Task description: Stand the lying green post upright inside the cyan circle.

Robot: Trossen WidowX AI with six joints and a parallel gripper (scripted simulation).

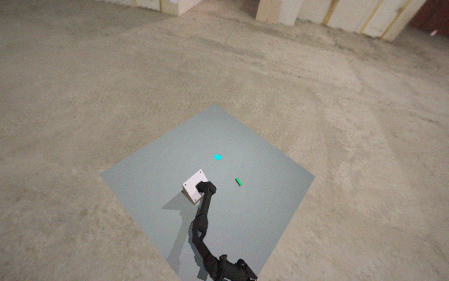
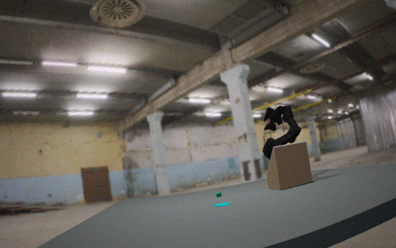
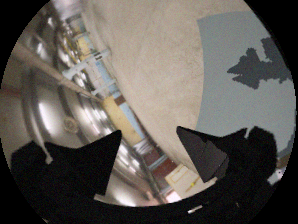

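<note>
Right now my gripper tip is 48 cm short of the green post, 44 cm to the right of it and 37 cm above it. Also, from my gripper tip: cyan circle (73 cm to the left, 53 cm ahead, 38 cm below).
</note>
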